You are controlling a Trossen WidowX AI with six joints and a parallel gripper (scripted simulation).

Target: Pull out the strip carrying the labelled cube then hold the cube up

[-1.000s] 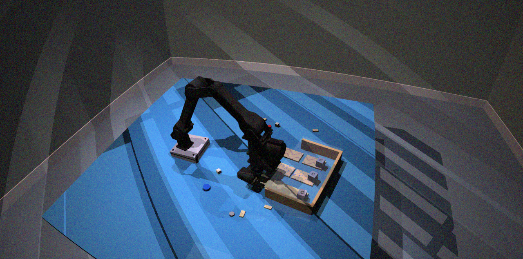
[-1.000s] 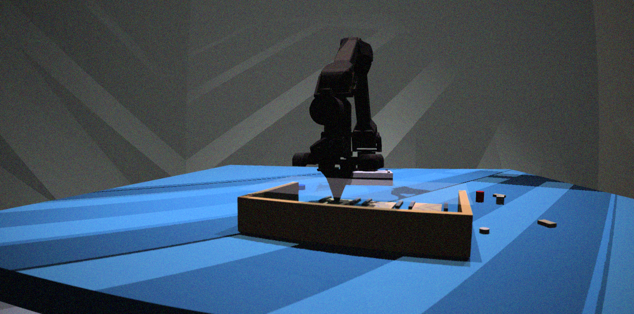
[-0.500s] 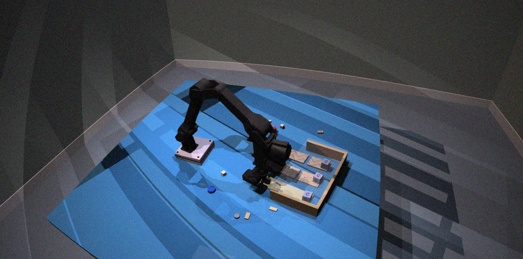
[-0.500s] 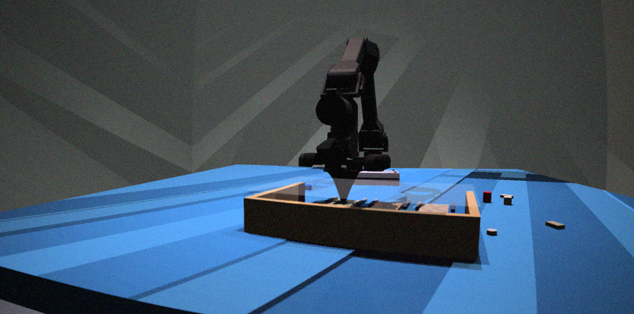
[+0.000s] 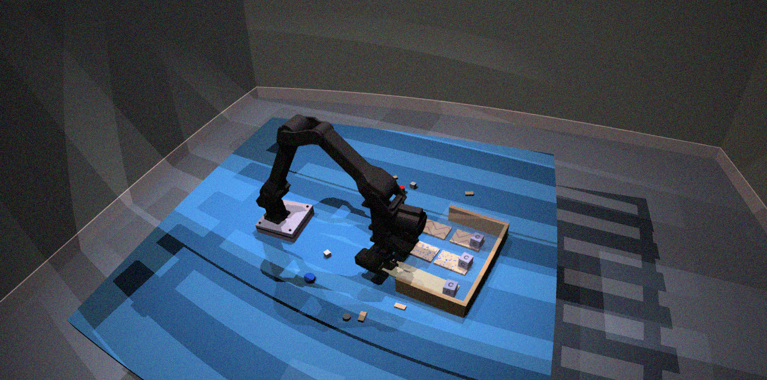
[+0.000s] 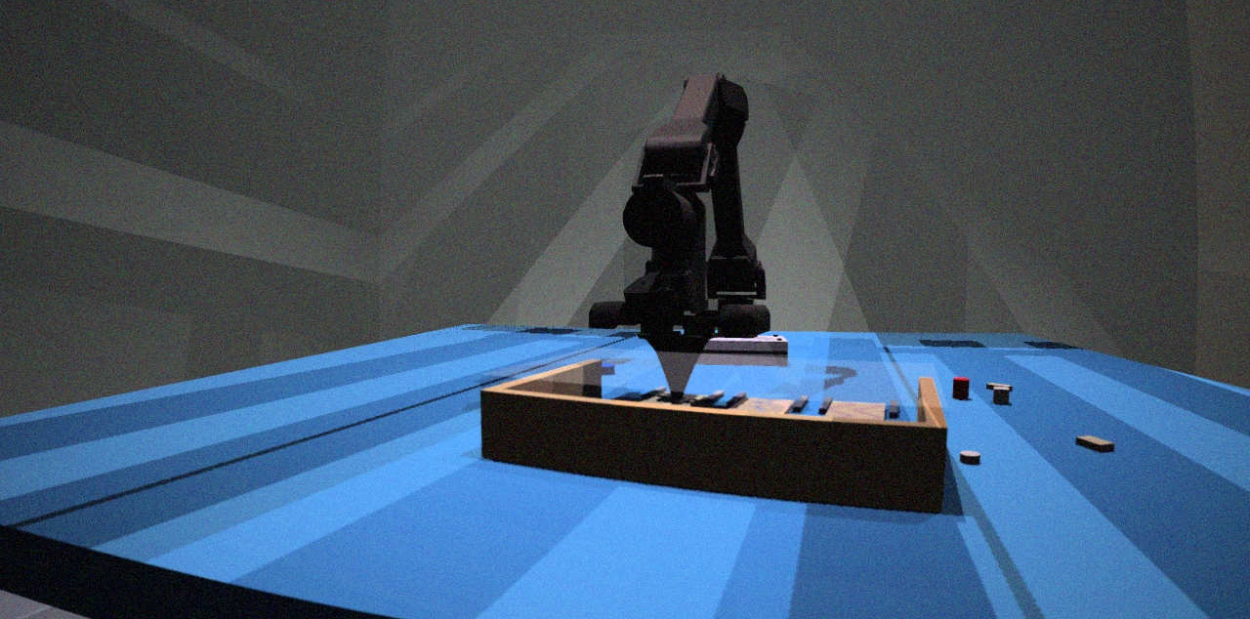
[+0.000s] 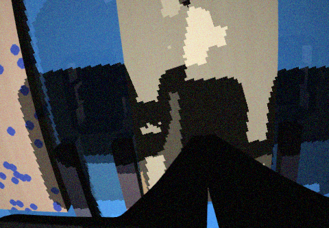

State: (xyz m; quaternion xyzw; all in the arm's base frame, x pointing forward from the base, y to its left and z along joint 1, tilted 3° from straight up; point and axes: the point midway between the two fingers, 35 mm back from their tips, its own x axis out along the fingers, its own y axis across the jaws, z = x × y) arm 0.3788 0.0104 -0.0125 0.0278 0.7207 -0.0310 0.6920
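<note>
Now: the plain strip 90 mm ahead of my gripper tip and 10 mm to the right of it. From my gripper tip the other things lie so: blue disc: 150 mm behind, 150 mm to the right; grey disc: 200 mm to the right; red cylinder: 110 mm behind, 300 mm to the left, 10 mm above.
</note>
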